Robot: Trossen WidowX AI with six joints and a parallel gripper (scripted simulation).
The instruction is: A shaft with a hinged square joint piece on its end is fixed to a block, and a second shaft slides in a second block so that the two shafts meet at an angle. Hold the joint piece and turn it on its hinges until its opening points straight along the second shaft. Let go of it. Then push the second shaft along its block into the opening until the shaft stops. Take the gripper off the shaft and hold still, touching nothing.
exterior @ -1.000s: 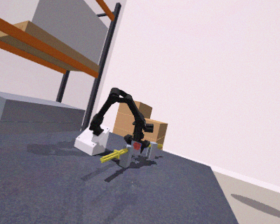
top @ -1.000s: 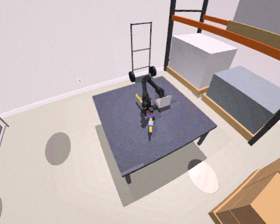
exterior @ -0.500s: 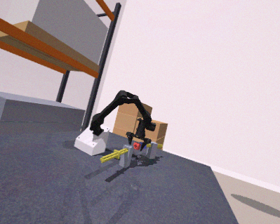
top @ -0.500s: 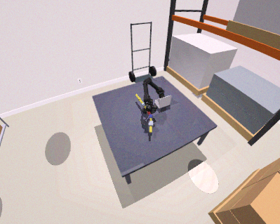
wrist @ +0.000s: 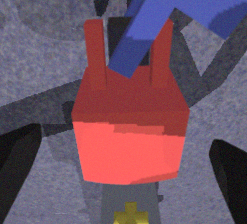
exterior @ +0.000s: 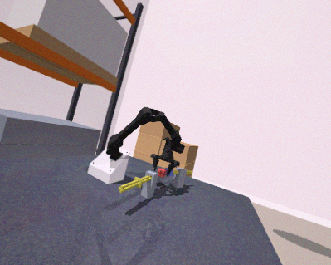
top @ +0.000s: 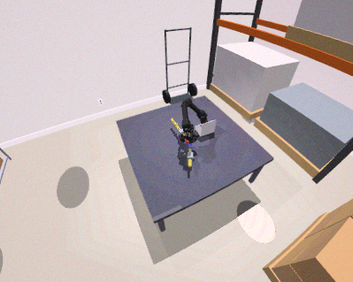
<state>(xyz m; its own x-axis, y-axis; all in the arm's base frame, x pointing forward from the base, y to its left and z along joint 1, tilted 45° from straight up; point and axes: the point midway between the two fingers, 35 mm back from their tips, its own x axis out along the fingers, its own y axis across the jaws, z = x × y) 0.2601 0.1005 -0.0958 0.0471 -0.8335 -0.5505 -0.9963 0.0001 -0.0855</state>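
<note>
Right now the red joint piece is 2 cm to the left of my gripper tip.
</note>
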